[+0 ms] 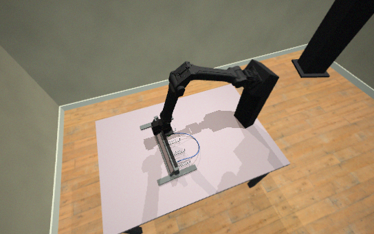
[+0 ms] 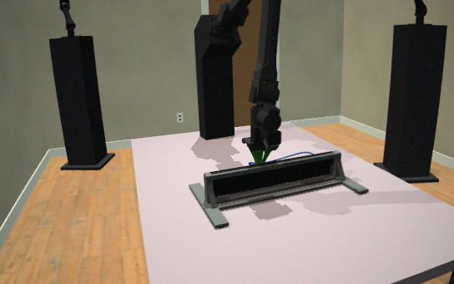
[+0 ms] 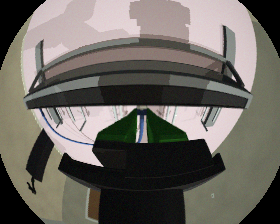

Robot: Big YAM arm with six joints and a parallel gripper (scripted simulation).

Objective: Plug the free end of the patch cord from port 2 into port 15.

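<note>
My gripper is now 2 cm short of the plug and 1 cm to the right of it.
</note>
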